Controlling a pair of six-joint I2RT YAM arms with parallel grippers.
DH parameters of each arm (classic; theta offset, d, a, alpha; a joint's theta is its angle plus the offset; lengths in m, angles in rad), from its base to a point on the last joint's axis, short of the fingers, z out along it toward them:
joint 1: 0 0.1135 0.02 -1.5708
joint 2: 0 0 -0.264 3.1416
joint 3: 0.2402 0 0.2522 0
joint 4: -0.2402 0 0.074 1.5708
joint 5: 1.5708 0 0 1.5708
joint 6: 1.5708 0.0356 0 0
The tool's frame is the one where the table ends.
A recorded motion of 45 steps. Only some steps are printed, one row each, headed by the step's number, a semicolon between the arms.
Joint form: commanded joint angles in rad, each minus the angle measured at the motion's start. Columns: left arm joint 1, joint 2, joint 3, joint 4, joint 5, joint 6; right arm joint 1, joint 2, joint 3, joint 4, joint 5, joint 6.
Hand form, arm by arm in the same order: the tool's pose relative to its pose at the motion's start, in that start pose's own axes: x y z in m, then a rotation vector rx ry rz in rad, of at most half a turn. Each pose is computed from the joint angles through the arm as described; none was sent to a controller.
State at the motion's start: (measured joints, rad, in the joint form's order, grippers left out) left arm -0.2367 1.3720 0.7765 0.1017 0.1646 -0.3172; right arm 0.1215 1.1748 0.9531 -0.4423 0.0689 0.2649
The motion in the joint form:
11: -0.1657 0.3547 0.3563 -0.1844 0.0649 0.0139; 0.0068 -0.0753 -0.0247 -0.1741 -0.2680 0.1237
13: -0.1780 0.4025 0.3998 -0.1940 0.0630 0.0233; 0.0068 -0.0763 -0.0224 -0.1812 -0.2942 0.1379
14: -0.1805 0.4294 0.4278 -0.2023 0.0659 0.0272; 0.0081 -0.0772 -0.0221 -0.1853 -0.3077 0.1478
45: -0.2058 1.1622 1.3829 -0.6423 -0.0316 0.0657; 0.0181 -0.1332 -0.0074 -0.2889 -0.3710 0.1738
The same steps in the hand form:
11: -0.0059 -0.0571 0.0827 0.1332 0.2496 0.0680; 0.0232 0.0038 -0.0196 -0.2187 0.2050 0.1263
13: -0.0053 -0.0617 0.0945 0.1372 0.2656 0.0826; 0.0235 0.0046 -0.0205 -0.2407 0.2188 0.1421
14: -0.0061 -0.0632 0.1011 0.1398 0.2739 0.0866; 0.0240 0.0052 -0.0211 -0.2523 0.2276 0.1521
45: -0.0122 -0.0764 0.2687 -0.0003 0.4536 0.1351; 0.0289 0.0067 -0.0408 -0.3037 0.2869 0.1781

